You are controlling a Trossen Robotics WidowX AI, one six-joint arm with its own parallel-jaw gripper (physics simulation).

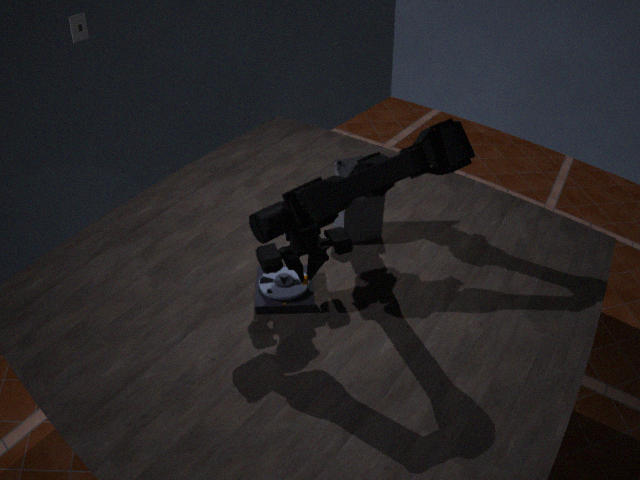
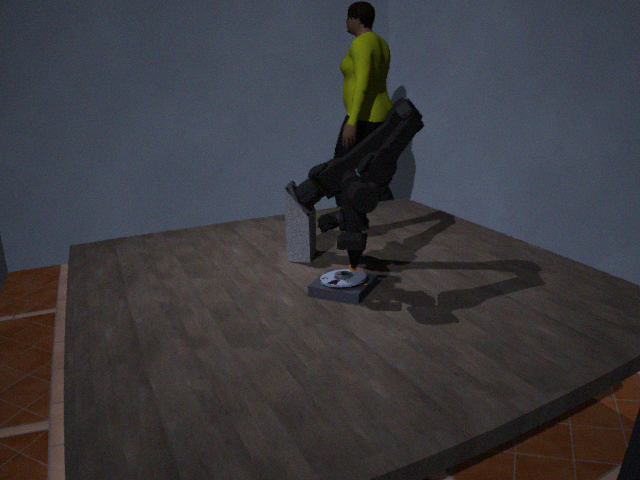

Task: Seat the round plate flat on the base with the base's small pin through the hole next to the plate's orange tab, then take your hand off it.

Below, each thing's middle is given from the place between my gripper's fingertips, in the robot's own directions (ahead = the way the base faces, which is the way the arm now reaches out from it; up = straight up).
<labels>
I see the round pale plate (image 1: 266, 283) 3 cm ahead of my hand, 4 cm to the right of it and 1 cm below it. Round my hand: dark square base (image 1: 305, 303): 3 cm ahead, 4 cm to the right, 3 cm below.
</labels>
